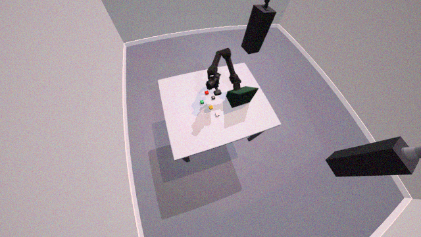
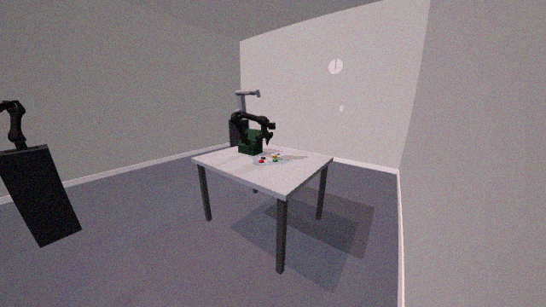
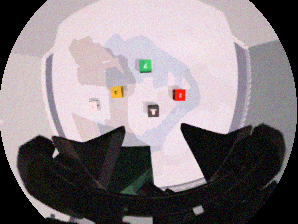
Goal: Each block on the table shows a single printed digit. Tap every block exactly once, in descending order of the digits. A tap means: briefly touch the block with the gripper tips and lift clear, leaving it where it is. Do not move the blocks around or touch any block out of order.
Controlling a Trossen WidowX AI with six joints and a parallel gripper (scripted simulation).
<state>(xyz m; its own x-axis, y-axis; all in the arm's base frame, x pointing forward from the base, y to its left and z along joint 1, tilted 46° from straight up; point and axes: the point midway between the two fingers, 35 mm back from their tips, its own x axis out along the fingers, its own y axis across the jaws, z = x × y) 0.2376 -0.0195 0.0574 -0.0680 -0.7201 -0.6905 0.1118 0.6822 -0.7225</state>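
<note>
My gripper tip is now 120 mm above the dark block, 10 mm to the left of it and 10 mm past it. The rest, counted from my gripper tip: red block: 120 mm below, 90 mm to the right, 30 mm ahead; then yellow block: 120 mm below, 90 mm to the left, 60 mm ahead; then green block: 120 mm below, 120 mm ahead, 10 mm to the right.
</note>
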